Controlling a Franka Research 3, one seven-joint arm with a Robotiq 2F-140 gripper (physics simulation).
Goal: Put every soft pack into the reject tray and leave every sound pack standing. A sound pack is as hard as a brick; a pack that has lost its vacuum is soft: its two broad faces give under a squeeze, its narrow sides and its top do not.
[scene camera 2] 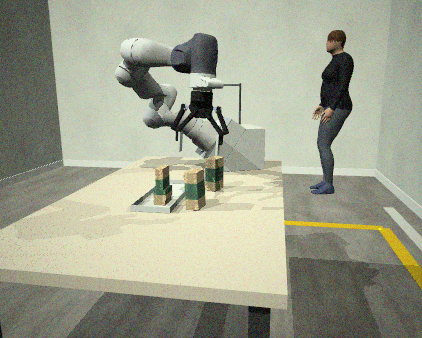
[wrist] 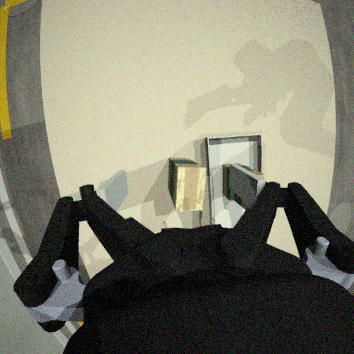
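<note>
My gripper point(scene camera 2: 199, 150) point(wrist: 178, 178) is open and empty, its fingers pointing down above the packs. A tan pack with a green band point(scene camera 2: 195, 190) point(wrist: 190, 189) stands upright beside the tray, below the fingertips. A second such pack point(scene camera 2: 214, 174) stands farther back, towards the robot; it cannot be made out in the wrist view. A third pack point(scene camera 2: 161, 186) stands in the grey-rimmed reject tray point(scene camera 2: 150, 209) point(wrist: 235, 137); a green and tan part juts out at its lower right, and whether that is another pack I cannot tell. The right finger pad partly hides the tray's contents in the wrist view.
The pale table point(scene camera 2: 150, 250) point(wrist: 125, 75) carries the arm's shadow. A grey angular block point(scene camera 2: 250, 145) and a dark post point(scene camera 2: 240, 102) are at the back behind the table. A person in black point(scene camera 2: 337, 82) stands on the floor to the right of the table.
</note>
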